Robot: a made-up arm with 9 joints. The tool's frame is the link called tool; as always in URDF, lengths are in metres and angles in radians. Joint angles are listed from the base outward.
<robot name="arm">
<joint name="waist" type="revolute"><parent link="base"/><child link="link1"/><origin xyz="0.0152 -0.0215 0.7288" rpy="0 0 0"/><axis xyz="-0.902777 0.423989 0.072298"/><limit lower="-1.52" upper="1.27"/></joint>
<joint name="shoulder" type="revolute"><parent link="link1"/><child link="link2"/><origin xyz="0.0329 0.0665 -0.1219" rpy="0 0 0"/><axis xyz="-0.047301 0.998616 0.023"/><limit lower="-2.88" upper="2.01"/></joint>
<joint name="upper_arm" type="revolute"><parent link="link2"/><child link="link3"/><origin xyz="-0.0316 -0.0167 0.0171" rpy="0 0 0"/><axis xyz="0.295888 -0.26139 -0.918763"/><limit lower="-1.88" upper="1.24"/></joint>
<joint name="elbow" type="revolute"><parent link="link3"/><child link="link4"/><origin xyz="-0.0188 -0.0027 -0.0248" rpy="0 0 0"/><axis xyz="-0.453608 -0.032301 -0.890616"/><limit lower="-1.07" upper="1.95"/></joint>
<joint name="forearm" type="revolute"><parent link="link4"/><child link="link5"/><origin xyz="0.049 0.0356 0.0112" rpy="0 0 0"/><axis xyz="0 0 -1"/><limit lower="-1.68" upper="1.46"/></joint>
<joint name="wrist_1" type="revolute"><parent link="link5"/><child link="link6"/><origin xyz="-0.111 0.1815 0.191" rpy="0 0 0"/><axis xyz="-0.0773 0.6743 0.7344"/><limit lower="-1.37" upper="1.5"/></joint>
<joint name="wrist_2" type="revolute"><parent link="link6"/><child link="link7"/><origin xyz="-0.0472 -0.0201 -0.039" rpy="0 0 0"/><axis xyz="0 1 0"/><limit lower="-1.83" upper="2.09"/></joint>
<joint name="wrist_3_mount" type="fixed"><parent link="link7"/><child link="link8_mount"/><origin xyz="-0.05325 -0.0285 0.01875" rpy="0 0 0"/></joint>
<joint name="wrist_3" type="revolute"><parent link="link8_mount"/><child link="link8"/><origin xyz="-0.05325 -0.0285 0.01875" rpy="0 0 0"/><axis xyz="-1 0 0"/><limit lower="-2.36" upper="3.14"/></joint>
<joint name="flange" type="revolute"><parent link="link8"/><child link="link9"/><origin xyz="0.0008 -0.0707 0.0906" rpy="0 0 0"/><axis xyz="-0.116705 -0.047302 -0.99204"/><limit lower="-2.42" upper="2.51"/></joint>
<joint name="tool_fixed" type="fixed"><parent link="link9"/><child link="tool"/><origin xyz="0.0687 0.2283 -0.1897" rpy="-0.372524 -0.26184 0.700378"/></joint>
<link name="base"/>
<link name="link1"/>
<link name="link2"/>
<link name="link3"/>
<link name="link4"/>
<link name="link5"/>
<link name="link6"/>
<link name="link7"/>
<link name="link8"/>
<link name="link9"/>
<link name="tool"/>
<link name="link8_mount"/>
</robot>
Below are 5 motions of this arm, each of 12 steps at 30 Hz.
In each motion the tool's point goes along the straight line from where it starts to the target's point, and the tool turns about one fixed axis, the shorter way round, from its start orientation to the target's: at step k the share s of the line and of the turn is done. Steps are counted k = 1, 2, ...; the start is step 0. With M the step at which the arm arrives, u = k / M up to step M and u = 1 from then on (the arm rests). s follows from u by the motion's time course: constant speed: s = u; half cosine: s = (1 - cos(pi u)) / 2; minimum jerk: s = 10 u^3 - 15 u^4 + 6 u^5.
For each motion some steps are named. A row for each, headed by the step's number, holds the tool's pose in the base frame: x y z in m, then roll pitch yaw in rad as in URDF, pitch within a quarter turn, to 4 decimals.
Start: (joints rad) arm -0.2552 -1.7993 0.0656 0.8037 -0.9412 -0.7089 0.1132 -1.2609 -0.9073
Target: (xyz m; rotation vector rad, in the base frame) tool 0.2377 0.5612 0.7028 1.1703 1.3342 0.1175
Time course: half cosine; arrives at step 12
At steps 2, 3, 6, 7, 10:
2: 0.0640 0.5100 0.3512 -2.6940 0.5766 2.6662
3: 0.0788 0.5144 0.3811 -2.7862 0.6583 2.5925
6: 0.1446 0.5338 0.5144 2.8885 0.9149 2.0598
7: 0.1687 0.5409 0.5631 2.5894 0.9368 1.7871
10: 0.2252 0.5575 0.6776 1.9550 0.8053 1.2157

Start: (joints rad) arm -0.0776 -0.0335 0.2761 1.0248 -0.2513 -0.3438 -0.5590 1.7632 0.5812
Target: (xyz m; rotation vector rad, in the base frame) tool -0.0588 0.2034 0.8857 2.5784 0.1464 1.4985
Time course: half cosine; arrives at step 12
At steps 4, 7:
4: -0.0239 0.1627 0.8031 -2.7245 -0.8118 -0.6005
7: -0.0415 0.1833 0.8449 -3.0463 -0.9714 -0.2061

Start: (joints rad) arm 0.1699 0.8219 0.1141 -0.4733 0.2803 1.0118 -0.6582 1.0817 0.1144
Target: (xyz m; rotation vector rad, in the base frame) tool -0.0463 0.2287 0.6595 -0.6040 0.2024 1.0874
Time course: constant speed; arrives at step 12
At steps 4, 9, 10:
4: -0.0144 0.1702 0.7025 -0.2709 0.4088 1.3499
9: -0.0344 0.2067 0.6756 -0.3572 0.4430 1.1493
10: -0.0383 0.2141 0.6703 -0.3755 0.4479 1.1085

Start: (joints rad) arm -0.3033 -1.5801 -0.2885 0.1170 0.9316 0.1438 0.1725 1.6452 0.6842
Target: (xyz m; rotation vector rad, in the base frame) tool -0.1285 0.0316 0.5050 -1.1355 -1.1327 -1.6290
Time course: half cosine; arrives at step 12
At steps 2, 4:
2: -0.0604 0.1493 0.5954 -0.6954 -0.8382 -1.3091
4: -0.0737 0.1262 0.5777 -0.5796 -0.9711 -1.3842

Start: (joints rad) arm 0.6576 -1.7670 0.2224 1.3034 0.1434 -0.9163 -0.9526 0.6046 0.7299
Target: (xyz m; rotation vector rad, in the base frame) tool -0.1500 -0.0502 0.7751 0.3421 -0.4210 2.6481
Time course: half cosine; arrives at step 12
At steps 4, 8, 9, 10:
4: -0.1281 0.0763 0.6609 0.3140 -0.1615 2.6174
8: -0.1427 -0.0080 0.7370 -0.0586 -0.2660 2.6849
9: -0.1457 -0.0255 0.7528 -0.1379 -0.2842 2.7039
10: -0.1480 -0.0389 0.7649 -0.1992 -0.2970 2.7195

